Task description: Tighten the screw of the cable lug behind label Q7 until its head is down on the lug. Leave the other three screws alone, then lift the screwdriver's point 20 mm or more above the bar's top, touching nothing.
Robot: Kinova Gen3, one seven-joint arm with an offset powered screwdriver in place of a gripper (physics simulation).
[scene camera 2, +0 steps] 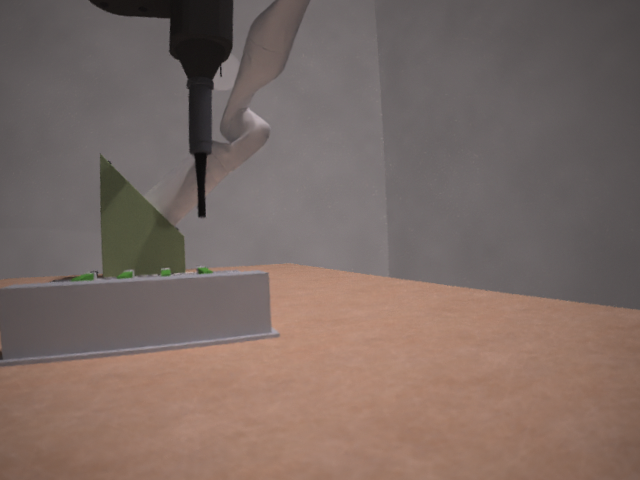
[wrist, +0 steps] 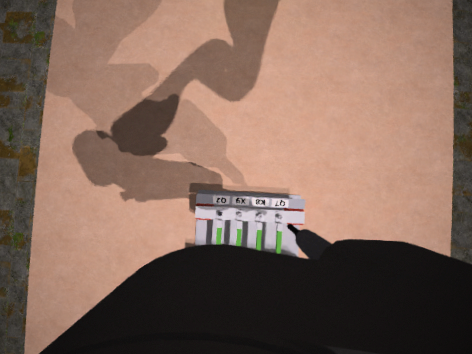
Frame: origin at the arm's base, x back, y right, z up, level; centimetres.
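Where they show: hand, tool point: [scene camera 2: 202, 219] [wrist: 289, 226]; arm's base, link origin: [scene camera 2: 157, 213].
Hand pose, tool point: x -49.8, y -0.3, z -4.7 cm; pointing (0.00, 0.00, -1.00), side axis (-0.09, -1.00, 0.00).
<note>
Things, the pixels of their top centre, and the offset from my tool point. "spot": a spot on its surface instead. Level surfaces: height alone.
- screwdriver, top centre: [scene camera 2: 200, 153] [wrist: 305, 238] dy +0.0, dx +0.0, dz +6.4 cm
- screw, top centre: [wrist: 280, 217] dy +0.3, dx +0.5, dz -4.5 cm
- label Q7, top centre: [wrist: 280, 203] dy +0.1, dx +2.7, dz -5.2 cm
- X9, surface spot: [wrist: 240, 201] spot: dy +6.5, dx +3.2, dz -5.3 cm
- K8, surface spot: [wrist: 260, 202] spot: dy +3.2, dx +2.9, dz -5.3 cm
- tan table top, surface height: dz -9.5 cm
The screwdriver [scene camera 2: 201, 212] [wrist: 291, 228] is upright, its point in the air well above the grey bar [scene camera 2: 134, 315] [wrist: 299, 216] in the scene view. In the wrist view its point appears just right of and below the screw [wrist: 278, 216] behind label Q7 [wrist: 280, 203], the rightmost label, seen upside down. The other screws [wrist: 219, 214] [wrist: 238, 215] [wrist: 259, 216] sit behind labels Q2 [wrist: 221, 200], X9 [wrist: 240, 201] and K8 [wrist: 260, 202]. Screw heights are too small to tell. Green cables [scene camera 2: 165, 271] [wrist: 279, 242] run from the lugs. The tool has no fingers.
The green arm mount [scene camera 2: 139, 232] stands behind the bar in the scene view. The arm [scene camera 2: 266, 46] rises behind the screwdriver. The tan table top [scene camera 2: 413, 382] [wrist: 350, 110] extends around the bar, with arm shadows on it. The dark tool body [wrist: 225, 300] hides the bar's lower part in the wrist view.
</note>
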